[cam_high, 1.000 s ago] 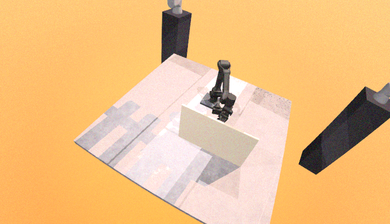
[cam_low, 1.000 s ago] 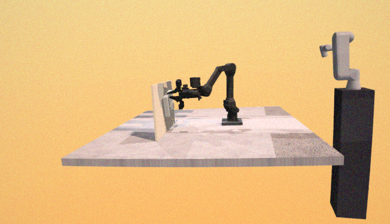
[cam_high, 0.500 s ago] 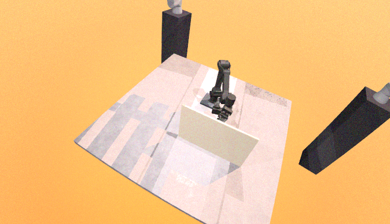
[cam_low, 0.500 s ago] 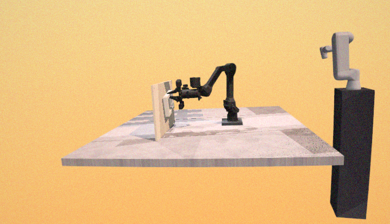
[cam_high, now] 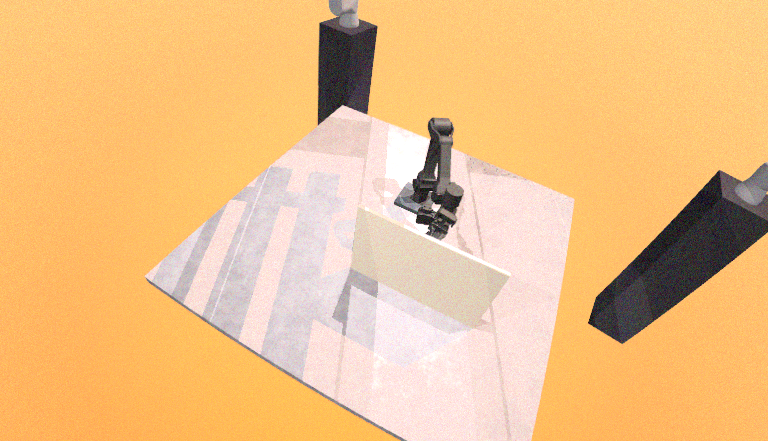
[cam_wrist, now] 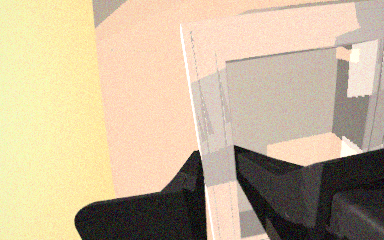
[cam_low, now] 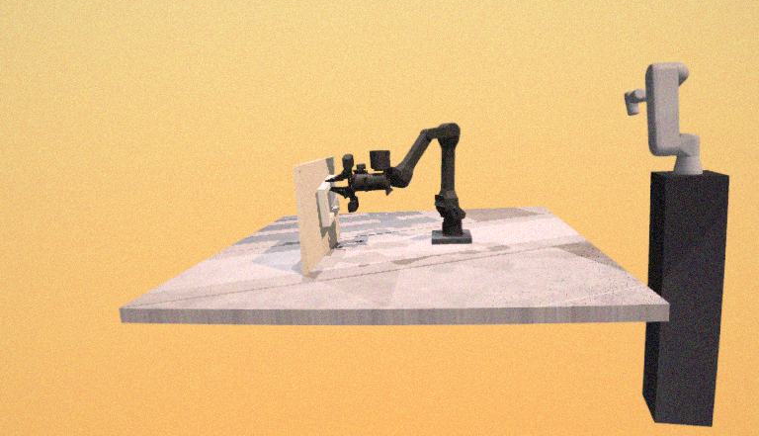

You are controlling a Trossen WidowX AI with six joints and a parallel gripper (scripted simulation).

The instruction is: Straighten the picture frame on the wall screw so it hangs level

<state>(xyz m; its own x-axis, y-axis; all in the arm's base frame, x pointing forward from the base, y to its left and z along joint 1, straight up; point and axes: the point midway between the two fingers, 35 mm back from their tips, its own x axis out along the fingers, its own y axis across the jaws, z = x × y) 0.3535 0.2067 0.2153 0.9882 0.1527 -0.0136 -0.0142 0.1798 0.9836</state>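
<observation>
My gripper tip is now 1 cm to the left of the pale picture frame and 5 cm above it. Round my gripper tip: cream wall panel (1 cm ahead, 1 cm to the left, 8 cm below).
</observation>
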